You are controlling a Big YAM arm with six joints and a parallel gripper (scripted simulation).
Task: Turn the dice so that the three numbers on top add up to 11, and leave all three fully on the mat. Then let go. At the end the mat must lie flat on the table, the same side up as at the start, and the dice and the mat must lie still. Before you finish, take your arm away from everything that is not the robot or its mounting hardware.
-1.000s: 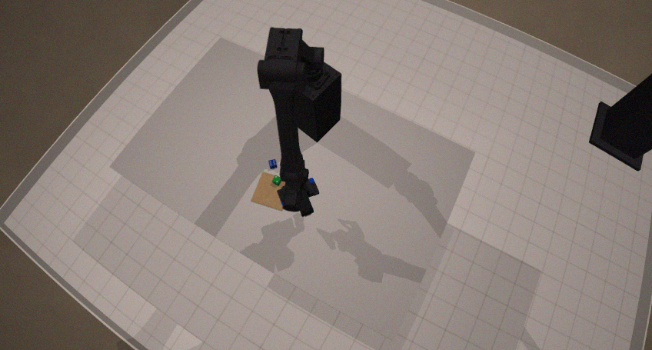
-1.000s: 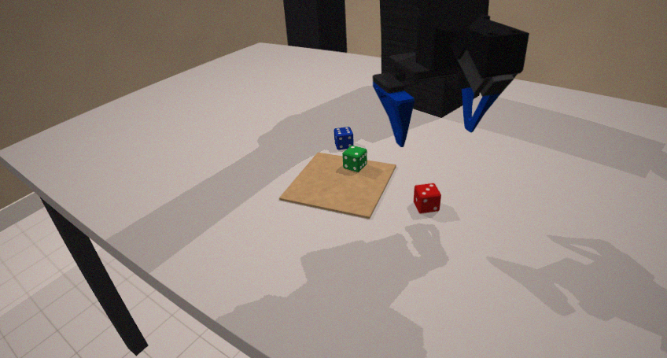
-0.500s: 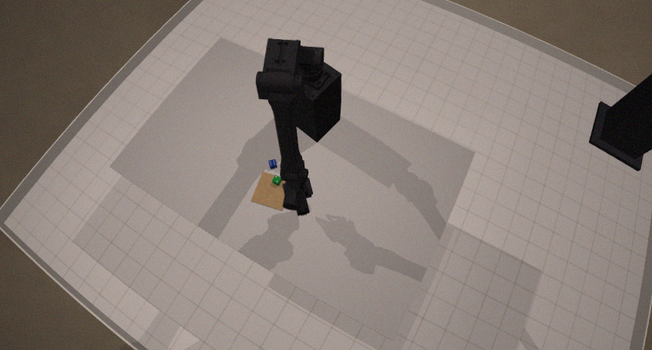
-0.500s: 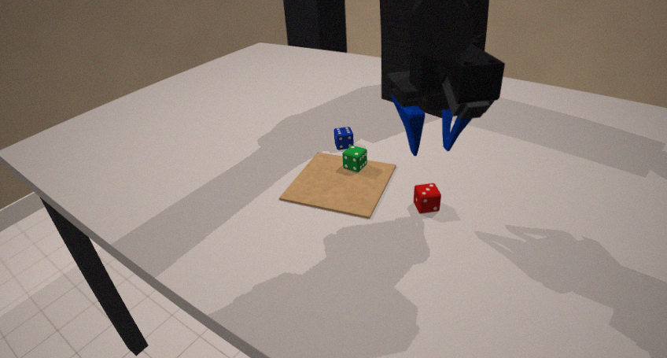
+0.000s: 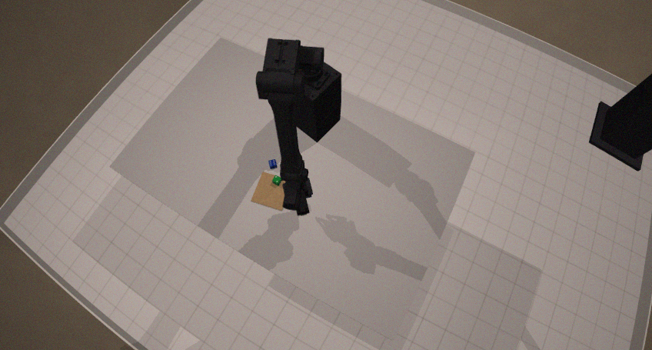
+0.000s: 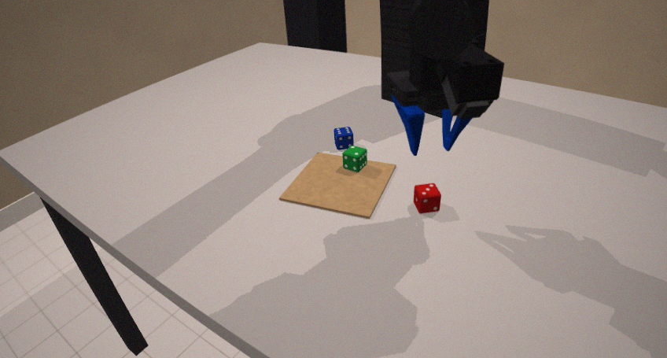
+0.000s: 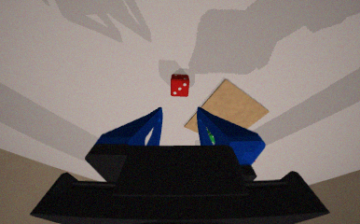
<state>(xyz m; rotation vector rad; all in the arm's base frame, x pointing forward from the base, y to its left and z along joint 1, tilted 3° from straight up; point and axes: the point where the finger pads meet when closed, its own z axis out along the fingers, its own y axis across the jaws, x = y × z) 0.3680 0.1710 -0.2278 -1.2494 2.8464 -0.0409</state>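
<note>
My hand is 80 mm above the red die. Also, from my hand: tan mat (140 mm to the right, 90 mm below, 20 mm ahead); green die (140 mm to the right, 80 mm below, 30 mm behind); blue die (200 mm to the right, 80 mm below, 80 mm behind).
</note>
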